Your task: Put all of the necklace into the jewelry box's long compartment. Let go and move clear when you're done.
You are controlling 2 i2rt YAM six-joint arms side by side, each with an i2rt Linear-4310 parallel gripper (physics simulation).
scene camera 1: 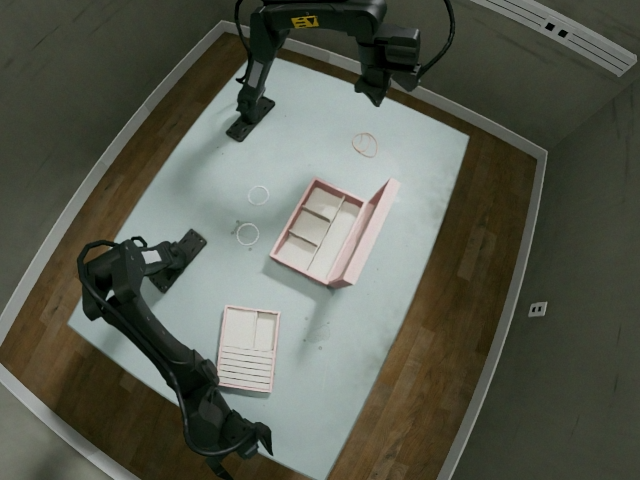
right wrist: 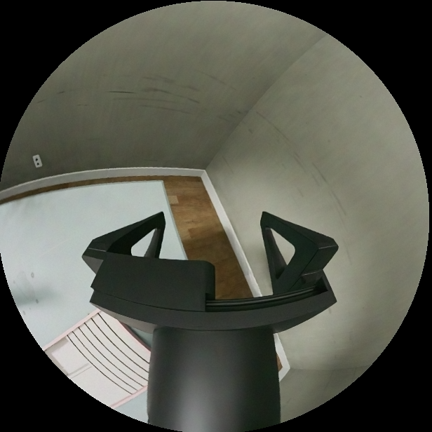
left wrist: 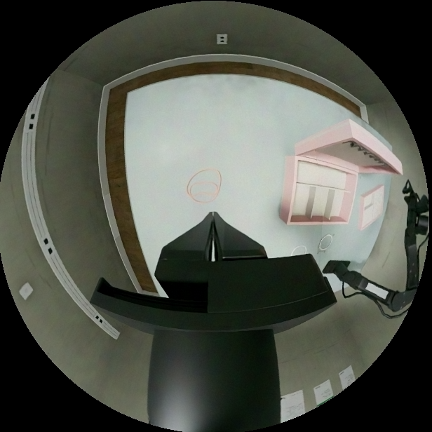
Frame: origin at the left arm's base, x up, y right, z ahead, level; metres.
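Seen in the pictures: left gripper, fingertip midpoint: (scene camera 1: 377, 106); right gripper, fingertip midpoint: (scene camera 1: 255, 470); left arm's base, link origin: (scene camera 1: 251, 118); right arm's base, link origin: (scene camera 1: 178, 260).
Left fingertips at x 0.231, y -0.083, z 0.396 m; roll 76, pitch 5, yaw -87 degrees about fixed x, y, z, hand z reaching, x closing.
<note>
Offsets run from my left fingertips to a thing's top centre. "spot": to the spot under its first point.
The necklace {spot: dx -0.228, dy -0.041, dz +0.029 m} (scene camera 1: 376, 148) (left wrist: 219, 184), a thin copper-coloured loop with a smaller loop inside it, lies on the table above the jewelry box in scene camera 1. The pink jewelry box (scene camera 1: 290, 222) (left wrist: 287, 192) stands open. Its long compartment {spot: dx -0.225, dy +0.272, dz +0.063 m} (scene camera 1: 337, 229) (left wrist: 320, 175) runs beside the lid hinge and looks empty. My left gripper (scene camera 1: 377, 104) (left wrist: 212, 216) is shut with nothing between its fingertips. It is raised above the table, apart from the necklace. My right gripper (scene camera 1: 249, 466) (right wrist: 212, 216) is open and empty, near the table's bottom edge in scene camera 1.
The box's lid {spot: dx -0.011, dy +0.314, dz +0.161 m} (scene camera 1: 373, 237) (left wrist: 345, 142) stands raised along the long compartment's side. A pink-edged tray {dx -0.205, dy +0.684, dz +0.039 m} (scene camera 1: 240, 325) (left wrist: 371, 207) (right wrist: 110, 345) lies below the box in scene camera 1. Two pale rings lie left of the box there. Smaller compartments line the box's other side.
</note>
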